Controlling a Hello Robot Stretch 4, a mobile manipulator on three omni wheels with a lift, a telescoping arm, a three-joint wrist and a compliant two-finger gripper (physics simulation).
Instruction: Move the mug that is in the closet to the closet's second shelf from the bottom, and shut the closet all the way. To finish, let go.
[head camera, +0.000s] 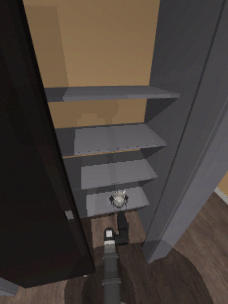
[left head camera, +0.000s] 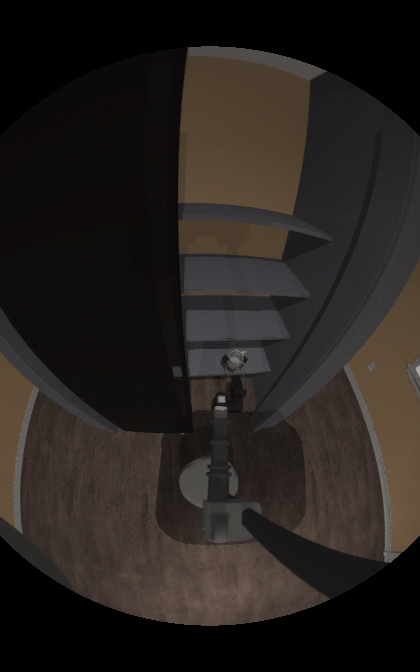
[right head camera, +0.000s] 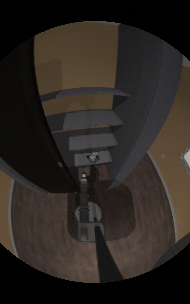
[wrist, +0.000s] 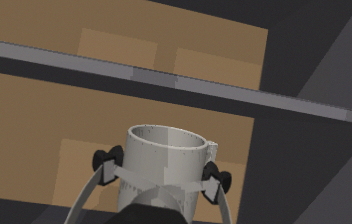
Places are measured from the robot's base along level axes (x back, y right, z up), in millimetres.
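Where they show: gripper, fingertip midpoint: (head camera: 118, 195) (left head camera: 234, 355) (right head camera: 91, 154); robot's base, origin of the base link: (left head camera: 207, 480) (right head camera: 88, 212).
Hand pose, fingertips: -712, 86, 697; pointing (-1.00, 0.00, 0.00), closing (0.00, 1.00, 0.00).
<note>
Things, the pixels of their top centre, and the offset from my fingertips, as dx, dy, dz. "spot": a spot on its surface instead. Level surfaces: height alone.
- off-white mug, surface spot: (wrist: 165, 160) spot: +71, +2, +22
- lowest visible shelf, its level: dz -267
- closet's right side panel, surface spot: (right head camera: 140, 90) spot: +177, +255, +798
- small pale handle, surface spot: (head camera: 69, 215) spot: +300, -262, +284
The off-white mug (head camera: 119, 198) (left head camera: 234, 360) (right head camera: 93, 157) (wrist: 165, 160) is upright, its handle to the right in the wrist view. My gripper (head camera: 119, 200) (left head camera: 234, 361) (right head camera: 93, 158) (wrist: 162, 166) is shut on it, a dark pad at each side. In the head views the mug overlaps the lowest visible shelf (head camera: 96, 203) (left head camera: 201, 362) (right head camera: 80, 160); whether its base touches that shelf is hidden. The shelf above it (head camera: 117, 174) (left head camera: 230, 325) (right head camera: 92, 143) is bare. The closet (head camera: 202, 125) (left head camera: 345, 200) stands open on the right; its black door (head camera: 35, 175) (left head camera: 100, 250) (right head camera: 20, 125) covers the left.
A shelf board (wrist: 215, 93) crosses the wrist view above the mug. Two higher shelves (head camera: 112, 93) (head camera: 117, 137) show in the head view. The closet's right side panel (right head camera: 140, 90) is to the right of the arm (head camera: 111, 265) (left head camera: 219, 450). A small pale handle (head camera: 69, 215) is on the door.
</note>
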